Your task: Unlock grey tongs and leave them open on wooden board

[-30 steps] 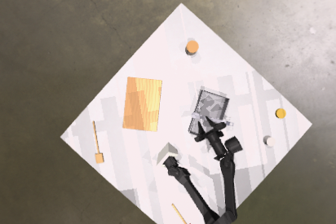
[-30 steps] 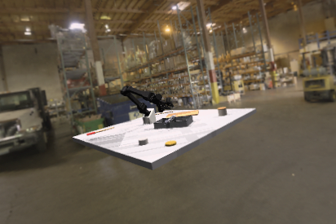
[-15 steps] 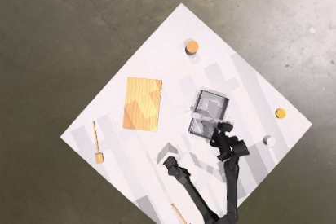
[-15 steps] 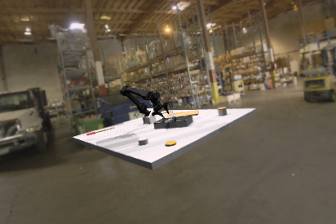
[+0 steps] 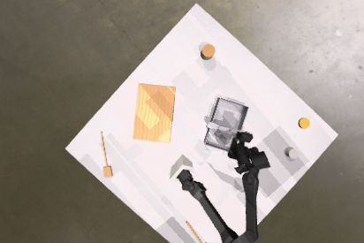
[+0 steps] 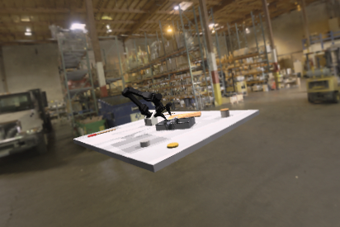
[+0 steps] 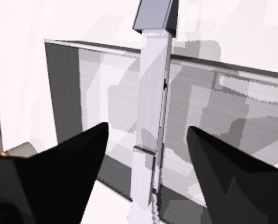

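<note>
My gripper tip is 10 mm short of the roasting tin, 60 mm to the right of it and 70 mm above it. From my gripper tip the other things lie so: red-handled tool: 700 mm behind, 320 mm to the right, 90 mm below; wooden board: 220 mm behind, 460 mm to the left, 90 mm below.
</note>
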